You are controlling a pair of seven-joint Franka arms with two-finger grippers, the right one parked.
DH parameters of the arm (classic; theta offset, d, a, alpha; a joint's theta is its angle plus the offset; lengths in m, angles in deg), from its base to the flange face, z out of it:
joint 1: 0 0.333 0 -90
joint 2: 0 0 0 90
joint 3: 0 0.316 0.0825 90
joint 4: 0 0 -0.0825 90
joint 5: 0 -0.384 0 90
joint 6: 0 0 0.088 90
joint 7: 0 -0.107 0 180
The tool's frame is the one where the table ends.
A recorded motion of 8 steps. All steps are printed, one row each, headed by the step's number.
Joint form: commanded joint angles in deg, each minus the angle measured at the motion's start. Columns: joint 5, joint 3, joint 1, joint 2, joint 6, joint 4, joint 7.
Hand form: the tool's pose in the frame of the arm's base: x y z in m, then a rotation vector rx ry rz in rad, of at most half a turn. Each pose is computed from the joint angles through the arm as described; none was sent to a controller.
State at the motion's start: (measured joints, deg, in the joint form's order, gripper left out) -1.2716 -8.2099 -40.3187 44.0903 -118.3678 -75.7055 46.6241
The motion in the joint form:
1: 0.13 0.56 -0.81 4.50 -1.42 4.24 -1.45
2: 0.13 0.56 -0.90 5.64 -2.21 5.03 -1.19
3: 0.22 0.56 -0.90 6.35 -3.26 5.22 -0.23
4: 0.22 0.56 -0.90 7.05 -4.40 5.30 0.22
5: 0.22 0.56 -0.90 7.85 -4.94 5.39 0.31
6: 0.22 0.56 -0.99 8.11 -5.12 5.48 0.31
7: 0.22 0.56 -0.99 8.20 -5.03 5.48 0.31
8: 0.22 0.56 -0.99 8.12 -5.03 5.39 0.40
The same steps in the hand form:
1: 0.5163 -0.5483 0.2555 3.0820 -0.0430 -0.0910
2: 0.5179 -0.5509 0.2481 3.0756 -0.0349 -0.0848
3: 0.5191 -0.5520 0.2419 3.0680 -0.0056 -0.0784
4: 0.5201 -0.5528 0.2351 3.0610 0.0087 -0.0703
5: 0.5201 -0.5527 0.2261 3.0621 0.0129 -0.0749
6: 0.5194 -0.5537 0.2237 3.0618 0.0112 -0.0753
7: 0.5191 -0.5535 0.2224 3.0639 0.0112 -0.0788
8: 0.5189 -0.5533 0.2227 3.0641 0.0134 -0.0789

